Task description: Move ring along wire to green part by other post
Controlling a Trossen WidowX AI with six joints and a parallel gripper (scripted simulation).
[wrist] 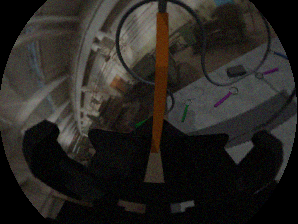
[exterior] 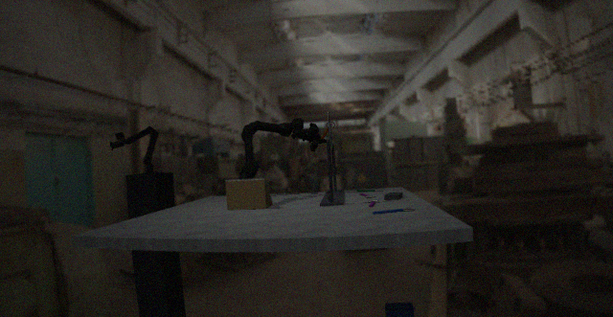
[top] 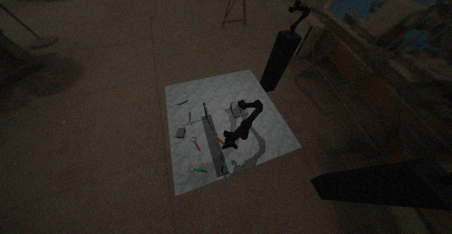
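Right now the ring with orange handle is 1 cm ahead of my gripper tip, 6 cm to the right of it and 6 cm above it. Also, from my gripper tip: grey block 34 cm ahead, 37 cm to the right, 31 cm below.
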